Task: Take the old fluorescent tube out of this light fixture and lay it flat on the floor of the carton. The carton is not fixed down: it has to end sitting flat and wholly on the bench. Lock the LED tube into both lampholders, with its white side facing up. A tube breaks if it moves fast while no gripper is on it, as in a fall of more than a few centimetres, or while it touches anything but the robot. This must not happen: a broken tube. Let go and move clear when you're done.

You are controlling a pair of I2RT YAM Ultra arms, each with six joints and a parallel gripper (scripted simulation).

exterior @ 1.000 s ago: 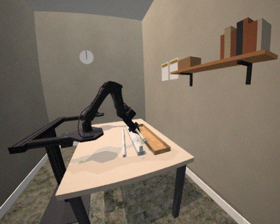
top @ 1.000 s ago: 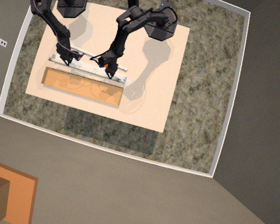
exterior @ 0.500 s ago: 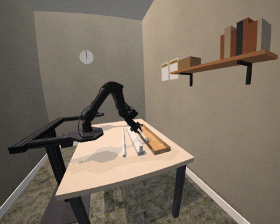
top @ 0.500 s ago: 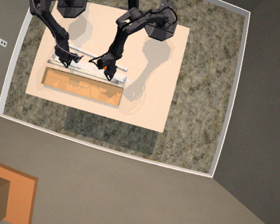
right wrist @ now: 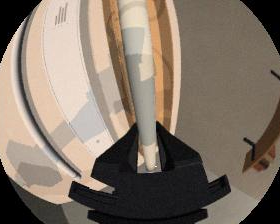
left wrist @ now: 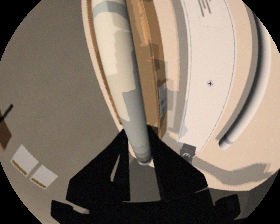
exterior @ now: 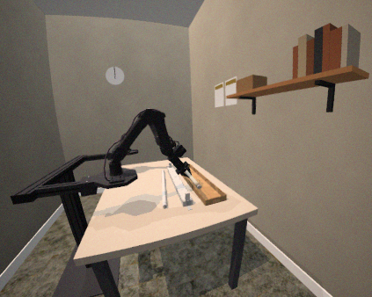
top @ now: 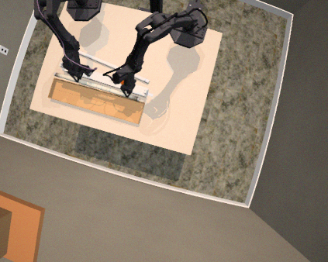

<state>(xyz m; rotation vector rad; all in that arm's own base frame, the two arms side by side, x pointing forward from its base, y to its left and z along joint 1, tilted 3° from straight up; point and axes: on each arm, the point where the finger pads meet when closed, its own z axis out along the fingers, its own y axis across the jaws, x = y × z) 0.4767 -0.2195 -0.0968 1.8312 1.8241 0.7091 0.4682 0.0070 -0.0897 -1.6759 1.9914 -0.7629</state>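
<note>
Now: right hand 9 cm short of the carton, 11 cm to the right of it and 9 cm above it. The rest, counted from my right hand: light fixture 7 cm behind, 13 cm to the left, 6 cm below; LED tube 17 cm behind, 13 cm to the left, 10 cm below; old fluorescent tube 1 cm ahead, 12 cm to the left.
</note>
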